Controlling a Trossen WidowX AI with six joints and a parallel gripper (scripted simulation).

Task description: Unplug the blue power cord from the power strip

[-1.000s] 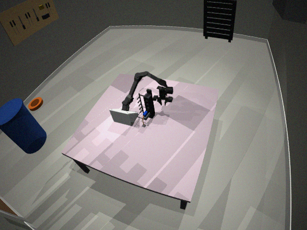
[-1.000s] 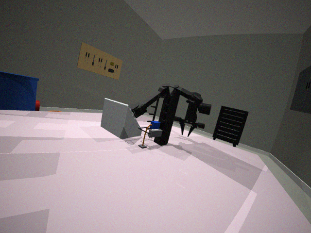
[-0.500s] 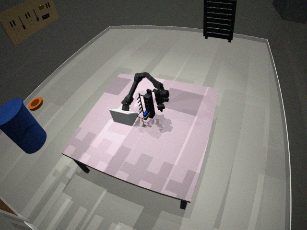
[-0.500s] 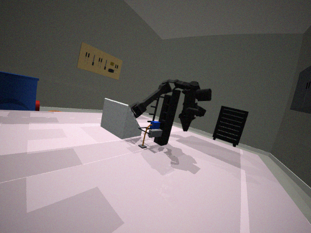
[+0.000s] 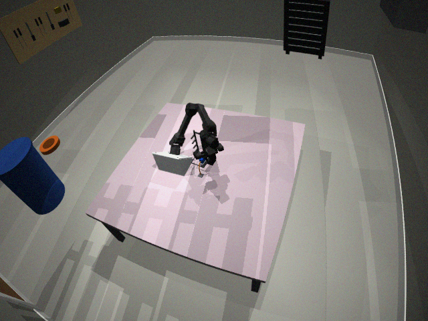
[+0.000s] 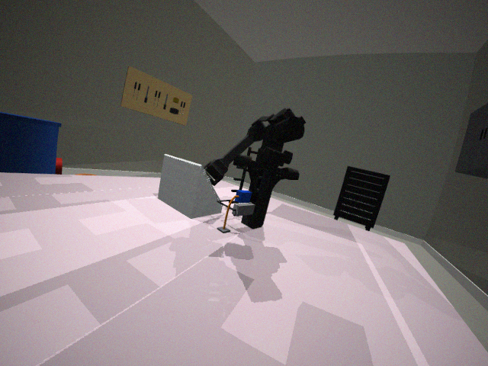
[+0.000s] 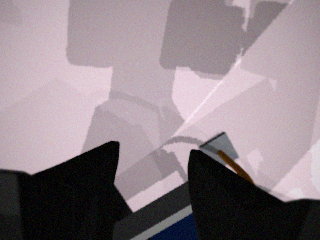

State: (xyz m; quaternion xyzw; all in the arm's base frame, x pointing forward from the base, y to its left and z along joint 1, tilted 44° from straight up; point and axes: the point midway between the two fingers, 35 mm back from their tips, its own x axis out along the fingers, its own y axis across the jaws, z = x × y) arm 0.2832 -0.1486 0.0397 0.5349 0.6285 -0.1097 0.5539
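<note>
Now: gripper tip 6 cm past the blue plug, 5 cm to the right of it and 1 cm above it.
</note>
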